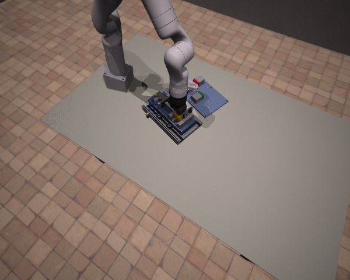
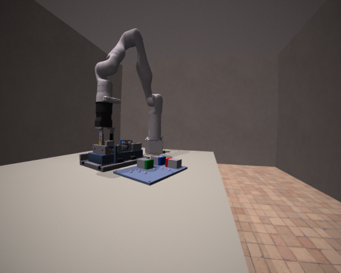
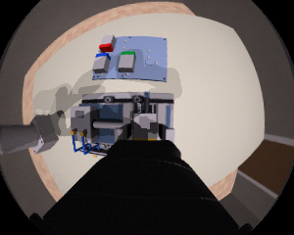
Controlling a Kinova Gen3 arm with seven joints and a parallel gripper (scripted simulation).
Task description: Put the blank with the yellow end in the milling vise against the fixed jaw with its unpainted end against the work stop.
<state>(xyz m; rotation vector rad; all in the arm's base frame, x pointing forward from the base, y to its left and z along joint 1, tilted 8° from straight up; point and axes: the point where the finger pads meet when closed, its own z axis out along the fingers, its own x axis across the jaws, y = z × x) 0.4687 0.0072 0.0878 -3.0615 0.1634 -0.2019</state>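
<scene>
The yellow-ended blank lies 3 cm below my hand. From my hand the other things lie so: green-ended blank 19 cm to the left, 11 cm below, 4 cm behind; then fixed jaw 5 cm below, 3 cm ahead; then milling vise 9 cm below, 7 cm behind, 1 cm to the left.
</scene>
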